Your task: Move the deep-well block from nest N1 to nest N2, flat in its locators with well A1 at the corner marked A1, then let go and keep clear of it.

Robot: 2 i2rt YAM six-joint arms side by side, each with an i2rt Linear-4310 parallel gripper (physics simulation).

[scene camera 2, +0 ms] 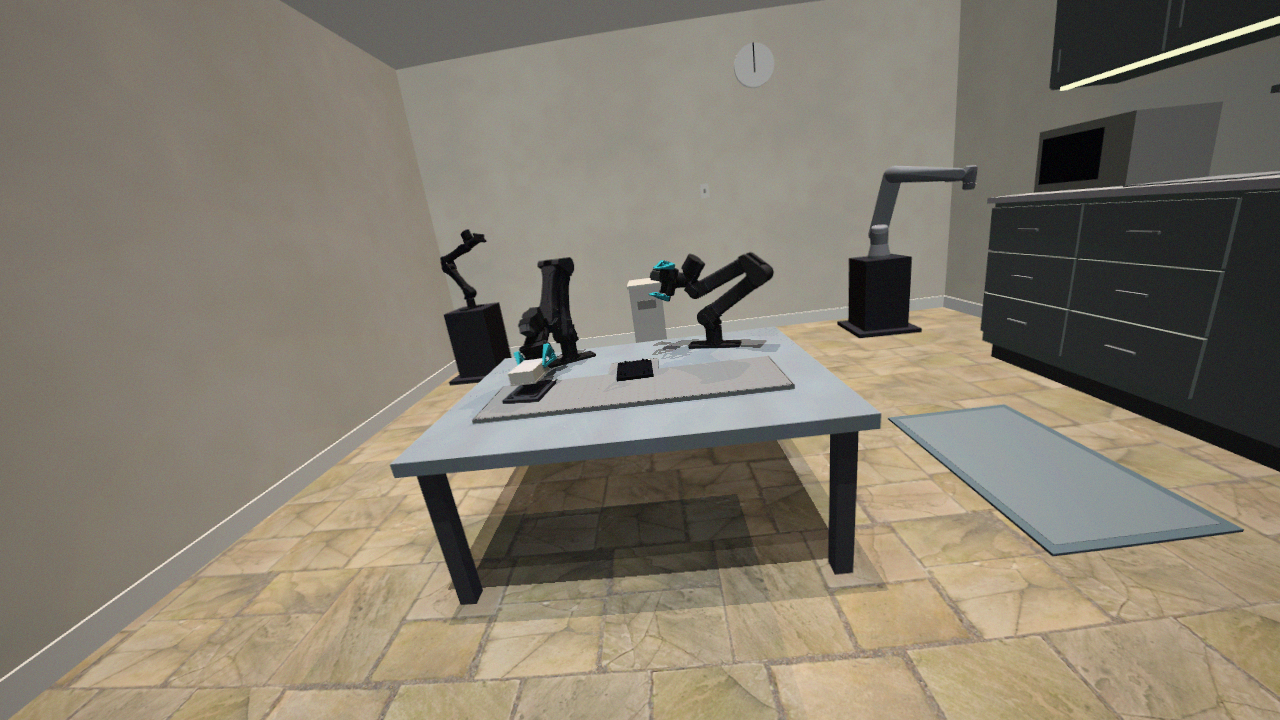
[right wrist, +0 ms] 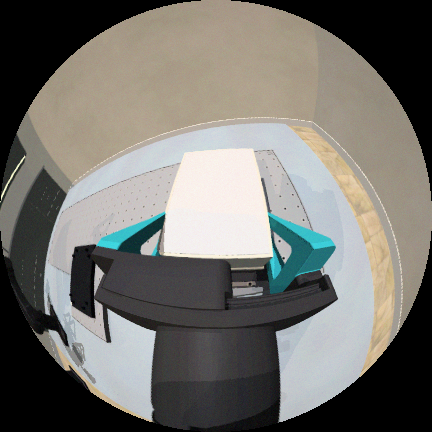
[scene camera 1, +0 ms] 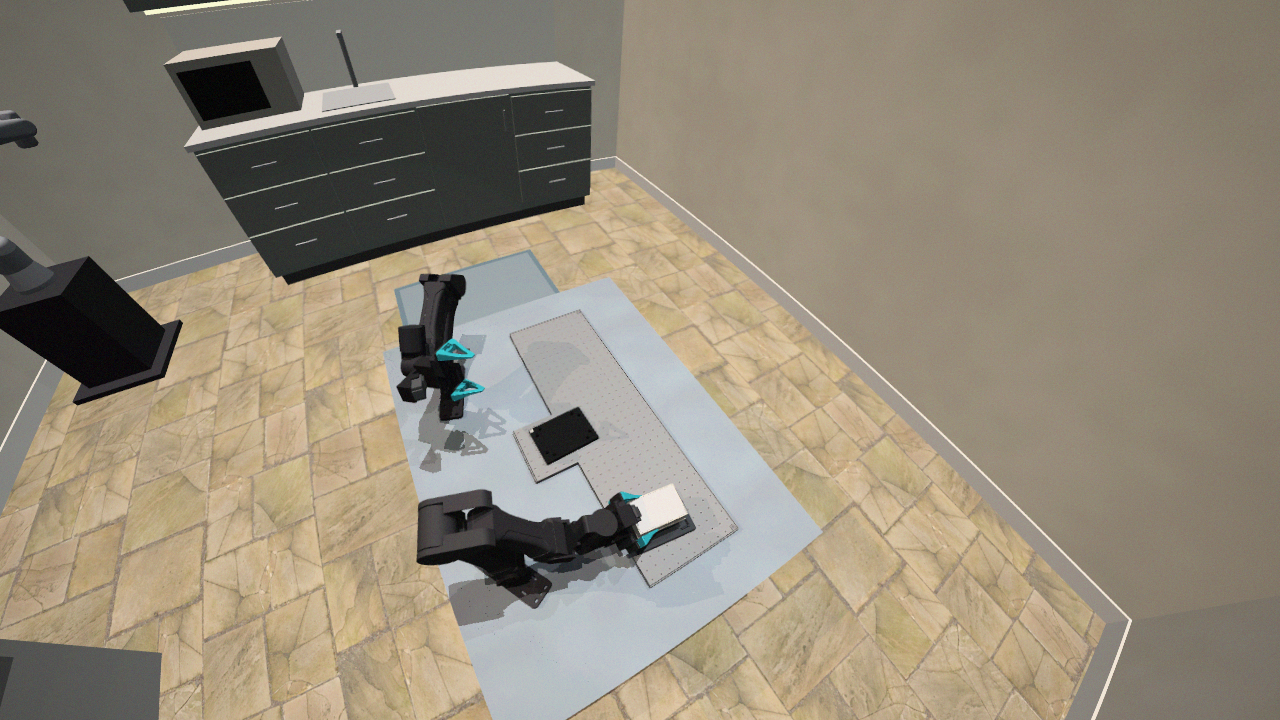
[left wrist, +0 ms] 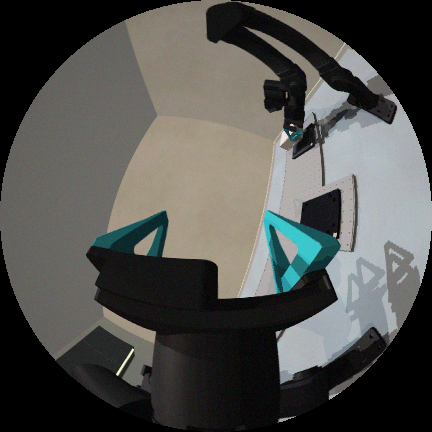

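Where they show: left gripper, fingertip midpoint: (scene camera 2: 652,281) (scene camera 1: 478,373) (left wrist: 215,215); right gripper, fingertip midpoint: (right wrist: 215,215) (scene camera 1: 649,513); left arm's base, origin of the base link: (scene camera 2: 714,345); right arm's base, origin of the base link: (scene camera 2: 571,360) (scene camera 1: 510,573).
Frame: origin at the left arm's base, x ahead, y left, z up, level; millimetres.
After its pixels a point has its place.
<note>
The white deep-well block (scene camera 1: 662,507) @(x 527, y -509, z 104 mm) (scene camera 2: 526,372) @(x 572, y -476, z 101 mm) (right wrist: 215,200) @(x 499, y -512, z 105 mm) is between the fingers of my right gripper (scene camera 1: 642,517) @(x 497, y -509, z 84 mm) (right wrist: 215,215) @(x 497, y -509, z 84 mm), which is shut on it. The block looks about level and is raised above a black nest (scene camera 1: 677,534) @(x 563, y -561, z 25 mm) (scene camera 2: 528,394) @(x 565, y -491, z 25 mm) (left wrist: 304,144) @(x 492, y -483, z 25 mm). Another black nest (scene camera 1: 564,436) @(x 327, y -229, z 25 mm) (scene camera 2: 634,369) @(x 341, y -213, z 25 mm) (left wrist: 320,215) @(x 310, y -223, z 25 mm) (right wrist: 83,281) @(x 330, y -249, z 25 mm) is empty, with a small white mark at one corner. My left gripper (scene camera 1: 477,371) @(x 148, y -178, z 289 mm) (scene camera 2: 655,280) @(x 148, y -178, z 289 mm) (left wrist: 215,215) @(x 148, y -178, z 289 mm) is open and empty, well above the table and away from both nests. Nest labels and well A1 cannot be read.
Both nests are on a grey perforated plate (scene camera 1: 617,402) @(x 502, y -134, z 13 mm) (scene camera 2: 742,385) @(x 457, y 158, z 13 mm) on the pale blue table (scene camera 1: 742,501) @(x 772, y -511, z 0 mm) (scene camera 2: 644,440) @(x 767, y -38, z -4 mm). In scene camera 1 the empty nest lies between the two arms, on the plate's projecting part. Cabinets (scene camera 1: 465,161) stand beyond the table.
</note>
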